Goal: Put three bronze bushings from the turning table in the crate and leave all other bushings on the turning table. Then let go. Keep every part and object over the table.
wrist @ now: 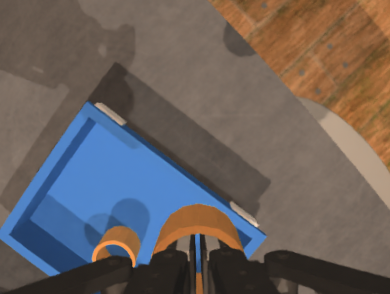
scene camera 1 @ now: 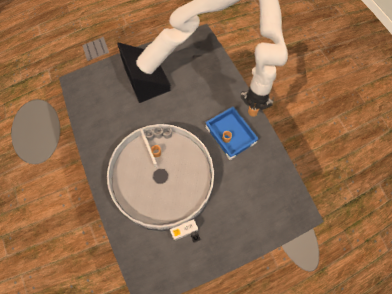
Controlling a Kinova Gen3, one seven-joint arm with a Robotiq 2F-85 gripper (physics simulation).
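Pixels of known places: gripper, fingertip midpoint: [wrist: 197, 246] [scene camera 1: 252, 111]; arm's base, origin of the base link: [scene camera 1: 145, 66].
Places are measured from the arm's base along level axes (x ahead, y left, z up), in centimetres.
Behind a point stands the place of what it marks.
My gripper [scene camera 1: 254, 107] {x 37.5, y 36.1, z 4.9 cm} [wrist: 197, 246] {x 37.5, y 36.1, z 4.9 cm} is shut on a bronze bushing [scene camera 1: 253, 112] {x 39.0, y 35.3, z 7.1 cm} [wrist: 197, 218] {x 35.8, y 37.3, z 6.9 cm}, with the fingertips close together at its wall. It is held raised; in the wrist view it overlaps one corner area of the blue crate [scene camera 1: 239, 127] {x 35.6, y 33.6, z -12.3 cm} [wrist: 150, 162] {x 33.9, y 34.4, z -7.9 cm}, and in the scene view it shows past the crate's upper right side. Another bronze bushing [scene camera 1: 227, 140] {x 40.9, y 25.8, z -10.1 cm} [wrist: 123, 235] {x 38.0, y 27.8, z -10.2 cm} is inside the crate. A bronze bushing [scene camera 1: 158, 154] {x 40.7, y -4.1, z -5.1 cm} is on the round turning table [scene camera 1: 175, 200] {x 60.2, y -2.6, z -7.6 cm}, beside the pale bar. Three grey bushings [scene camera 1: 149, 134] [scene camera 1: 158, 132] [scene camera 1: 167, 132] sit together near its upper rim.
The pale bar [scene camera 1: 149, 148] {x 38.0, y -6.9, z -3.1 cm} reaches inward from the turning table's rim. A white control box [scene camera 1: 184, 229] {x 72.4, y -2.4, z -7.1 cm} and a small black part [scene camera 1: 195, 237] {x 76.3, y 0.8, z -10.3 cm} are at its lower side. A black wedge-shaped object [scene camera 1: 147, 82] {x 9.4, y -0.8, z 0.6 cm} stands at the upper left. The dark table's right edge runs near the crate.
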